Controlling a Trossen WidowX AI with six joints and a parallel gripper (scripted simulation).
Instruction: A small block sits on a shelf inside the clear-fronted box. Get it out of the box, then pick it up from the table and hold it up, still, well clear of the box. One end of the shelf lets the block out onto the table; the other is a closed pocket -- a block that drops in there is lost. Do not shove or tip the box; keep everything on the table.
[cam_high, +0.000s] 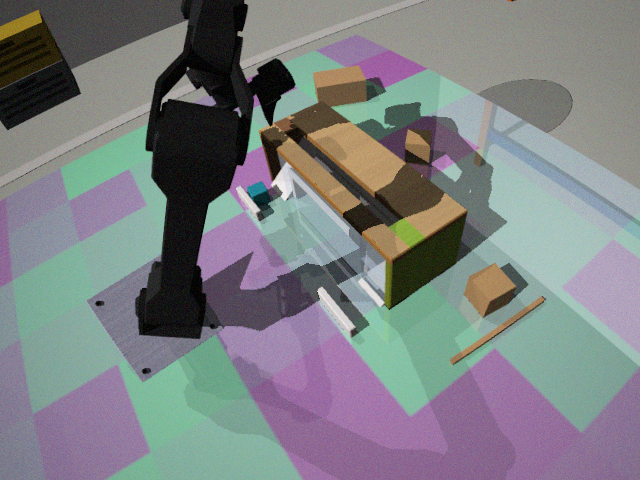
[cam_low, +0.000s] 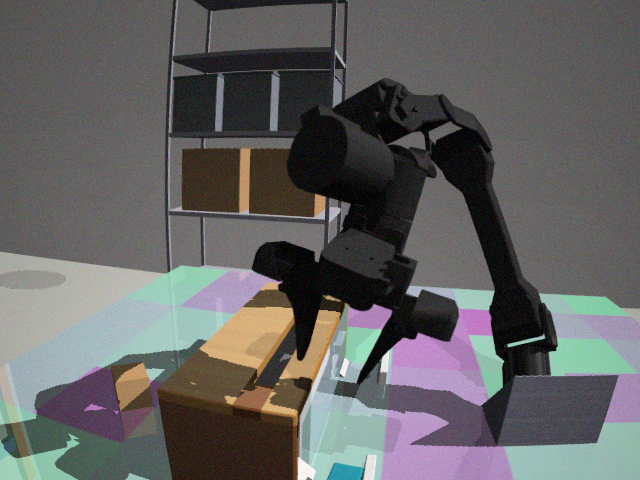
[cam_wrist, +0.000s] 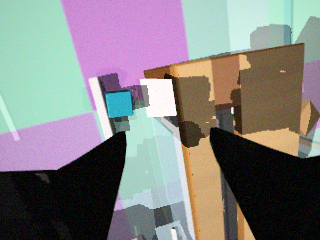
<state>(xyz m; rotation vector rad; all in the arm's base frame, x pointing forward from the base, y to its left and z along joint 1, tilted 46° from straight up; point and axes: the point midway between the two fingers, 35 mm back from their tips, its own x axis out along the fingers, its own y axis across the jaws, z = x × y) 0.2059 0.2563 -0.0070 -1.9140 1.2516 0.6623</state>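
My gripper tip is now 2 cm past the teal block, 1 cm to the right of it and 14 cm above it. Round my gripper tip: thin wooden stick 18 cm ahead, 45 cm to the right, 15 cm below; then box 7 cm ahead, 14 cm to the right, 9 cm below.
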